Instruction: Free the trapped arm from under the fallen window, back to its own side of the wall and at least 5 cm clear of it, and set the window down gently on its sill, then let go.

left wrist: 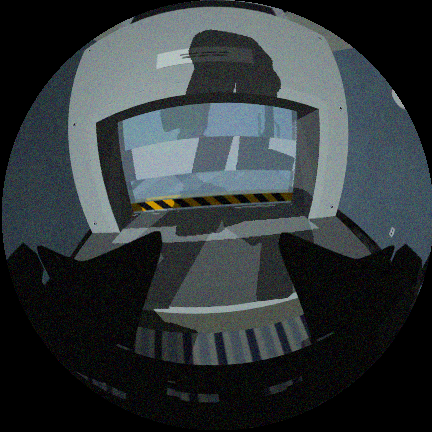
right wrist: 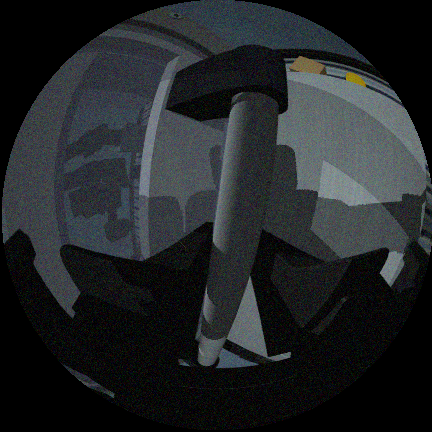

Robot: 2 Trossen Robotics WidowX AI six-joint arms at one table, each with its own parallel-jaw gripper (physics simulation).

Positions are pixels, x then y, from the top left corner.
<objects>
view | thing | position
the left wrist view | my left gripper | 221, 239
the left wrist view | window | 213, 154
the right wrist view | my right gripper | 228, 229
</objects>
